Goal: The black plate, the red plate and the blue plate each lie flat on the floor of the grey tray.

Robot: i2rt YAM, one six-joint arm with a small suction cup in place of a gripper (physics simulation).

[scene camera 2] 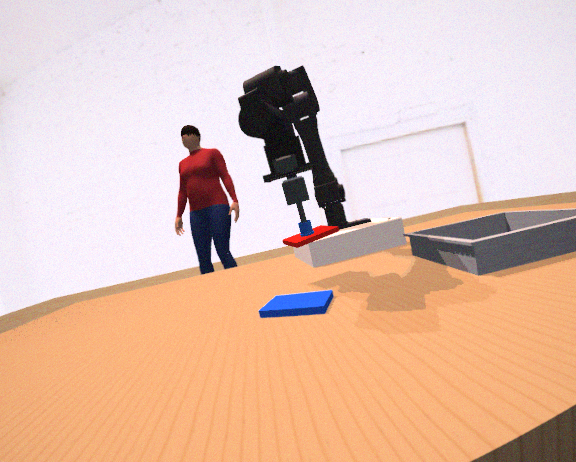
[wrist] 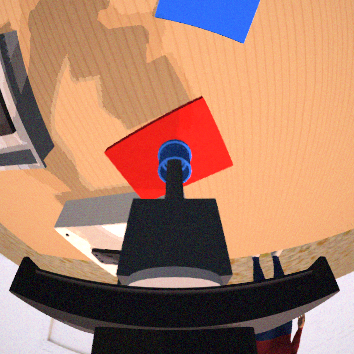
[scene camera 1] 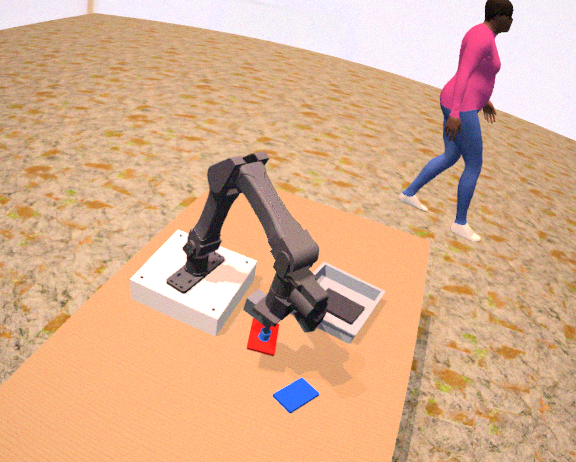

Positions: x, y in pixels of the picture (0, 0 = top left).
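Suction cup: in scene camera 1 (262, 337), scene camera 2, wrist view. Same spot on the suction cup: (wrist: 173, 148) and (scene camera 2: 306, 228). Blue plate: in the wrist view (235, 27), scene camera 1, scene camera 2. Same spot on the blue plate: (scene camera 2: 311, 303) and (scene camera 1: 310, 393). Grey tray: in scene camera 1 (328, 276), scene camera 2 (482, 245), wrist view (32, 141).
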